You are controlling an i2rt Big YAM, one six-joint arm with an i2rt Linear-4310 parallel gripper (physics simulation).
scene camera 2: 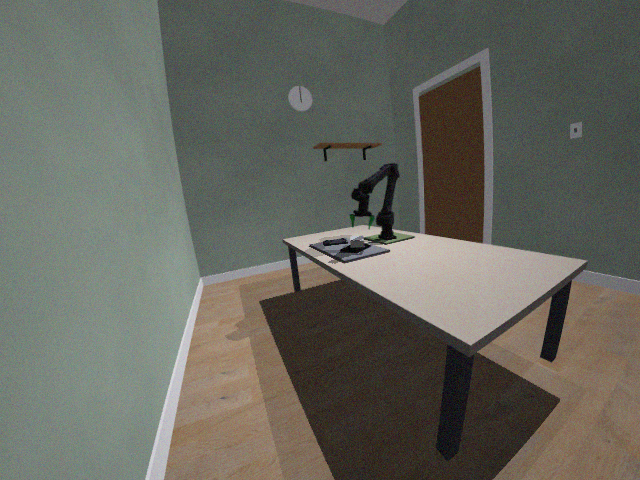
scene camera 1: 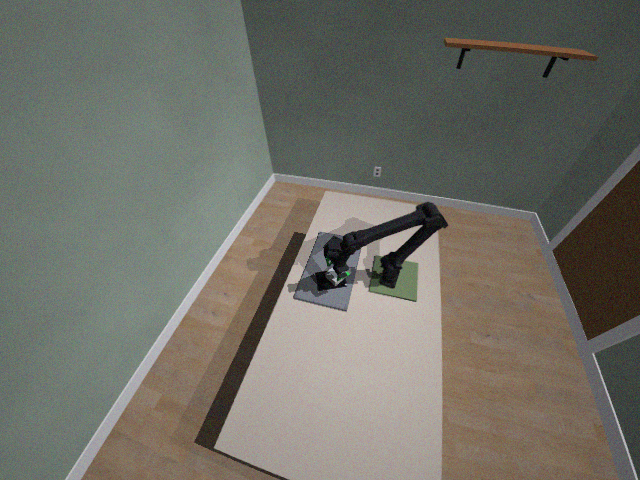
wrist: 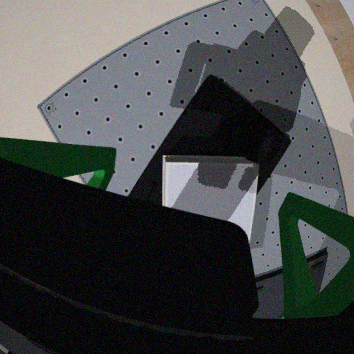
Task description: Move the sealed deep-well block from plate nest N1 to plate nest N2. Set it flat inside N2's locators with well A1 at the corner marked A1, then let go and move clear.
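Pixels of known places: gripper, fingertip midpoint: (scene camera 2: 360, 228) (scene camera 1: 333, 273) (wrist: 202, 181); arm's base at its link origin: (scene camera 2: 387, 237) (scene camera 1: 389, 278).
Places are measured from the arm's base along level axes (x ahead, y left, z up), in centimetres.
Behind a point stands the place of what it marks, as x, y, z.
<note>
The pale block (scene camera 1: 337, 277) (scene camera 2: 357, 242) {30.2, 17.0, 4.4} (wrist: 210, 192) {29.2, 14.6, 5.6} rests on a black plate nest (scene camera 1: 323, 281) {34.0, 18.5, 1.3} (scene camera 2: 346, 250) {38.1, 18.2, 1.0} (wrist: 220, 110) {33.6, 20.6, 1.3}. In the wrist view it looks turned askew to the nest's edges; I cannot tell whether it is level. A second dark nest (scene camera 2: 334, 241) {36.8, -9.4, 1.3} lies farther back, and a dark part shows low right in the wrist view. My gripper (scene camera 1: 338, 268) {28.2, 18.3, 12.8} (scene camera 2: 361, 226) {28.2, 18.3, 12.8} (wrist: 202, 181) {28.2, 18.3, 12.8} is open and empty, above the block, with its green fingers wide apart. Nest labels and the A1 mark are not readable; the gripper body hides the block's near part.
The nests stand on a grey perforated plate (scene camera 1: 330, 300) {25.7, 27.3, 0.1} (scene camera 2: 361, 255) {33.9, 30.2, 0.1} (wrist: 90, 115) {21.0, 25.2, 0.1} near one table edge. The arm's base stands on a green mat (scene camera 1: 408, 281) {-10.6, -2.1, 0.1} (scene camera 2: 405, 238) {-8.5, 9.8, -0.1} beside that plate. The cream table (scene camera 1: 351, 382) {0.5, 60.5, -1.3} (scene camera 2: 454, 273) {11.4, 72.8, -1.2} extends away from both. A wall shelf (scene camera 1: 516, 48) (scene camera 2: 347, 145) hangs beyond.
</note>
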